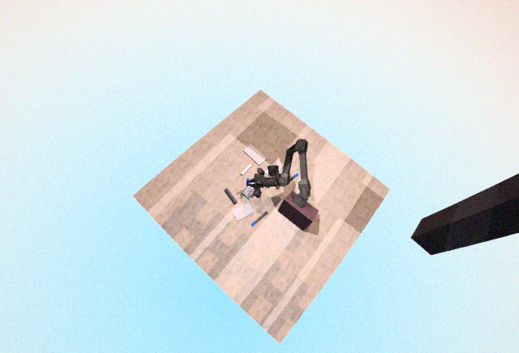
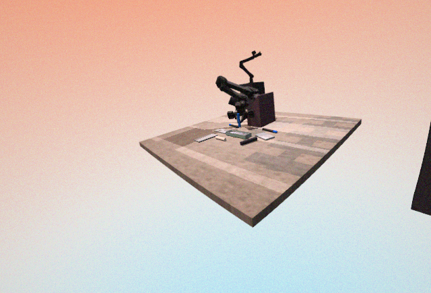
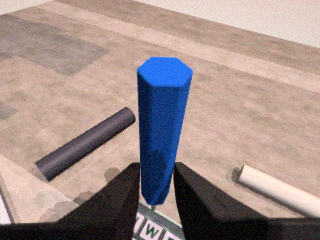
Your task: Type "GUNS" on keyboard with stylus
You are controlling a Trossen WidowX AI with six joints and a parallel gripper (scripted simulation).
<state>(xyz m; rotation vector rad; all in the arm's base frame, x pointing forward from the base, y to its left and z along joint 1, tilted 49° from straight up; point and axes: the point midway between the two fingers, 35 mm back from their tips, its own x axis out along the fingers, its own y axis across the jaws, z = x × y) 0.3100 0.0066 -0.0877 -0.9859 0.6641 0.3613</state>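
Now: the dark cylinder 110 mm to the left of my gripper tip, 100 mm below it and 40 mm ahead of it. Also, from my gripper tip: blue stylus: 10 mm below; cream cylinder: 100 mm to the right, 100 mm below, 100 mm ahead.
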